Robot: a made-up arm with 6 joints.
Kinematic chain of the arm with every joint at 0, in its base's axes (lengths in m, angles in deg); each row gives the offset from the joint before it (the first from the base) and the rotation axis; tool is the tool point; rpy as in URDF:
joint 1: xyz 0 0 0.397 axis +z
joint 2: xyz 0 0 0 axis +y
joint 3: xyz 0.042 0 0.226 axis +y
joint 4: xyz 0.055 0 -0.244 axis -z
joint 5: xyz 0 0 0 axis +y
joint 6: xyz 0.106 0 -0.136 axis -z
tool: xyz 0 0 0 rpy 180 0 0
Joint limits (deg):
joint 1: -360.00..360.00
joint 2: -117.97..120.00
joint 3: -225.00..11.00
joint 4: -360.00..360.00
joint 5: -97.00..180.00
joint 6: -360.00..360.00
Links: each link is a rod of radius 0.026 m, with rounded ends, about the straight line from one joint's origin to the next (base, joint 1, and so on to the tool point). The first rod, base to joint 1, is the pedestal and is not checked.
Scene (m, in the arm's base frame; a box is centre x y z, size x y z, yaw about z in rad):
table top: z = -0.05
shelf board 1: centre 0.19 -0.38 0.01 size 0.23 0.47 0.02 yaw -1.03
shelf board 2: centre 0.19 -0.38 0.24 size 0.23 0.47 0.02 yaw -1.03
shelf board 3: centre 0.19 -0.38 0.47 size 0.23 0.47 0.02 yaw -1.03
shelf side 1: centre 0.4 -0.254 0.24 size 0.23 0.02 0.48 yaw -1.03
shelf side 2: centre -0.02 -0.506 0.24 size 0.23 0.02 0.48 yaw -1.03
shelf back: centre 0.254 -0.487 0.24 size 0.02 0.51 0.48 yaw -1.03
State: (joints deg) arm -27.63 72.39 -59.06 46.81 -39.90 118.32
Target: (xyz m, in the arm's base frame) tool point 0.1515 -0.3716 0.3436
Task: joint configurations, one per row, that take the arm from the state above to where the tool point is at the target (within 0.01 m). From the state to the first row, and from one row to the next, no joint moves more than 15 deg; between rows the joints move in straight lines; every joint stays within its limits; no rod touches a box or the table.
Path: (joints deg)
1: -18.05 71.19 -44.61 46.06 -41.10 118.32
2: -8.46 69.99 -30.15 45.31 -42.30 118.32
3: -13.01 64.37 -27.80 59.08 -49.91 118.32
4: -17.56 58.75 -25.44 72.85 -57.53 118.32
5: -22.11 53.12 -23.08 86.62 -65.14 118.32
6: -26.66 47.50 -20.72 100.39 -72.75 118.32
7: -33.19 46.39 -32.66 86.81 -68.35 118.32
8: -39.72 45.29 -44.61 73.23 -63.94 118.32
9: -46.25 44.19 -56.55 59.65 -59.54 118.32

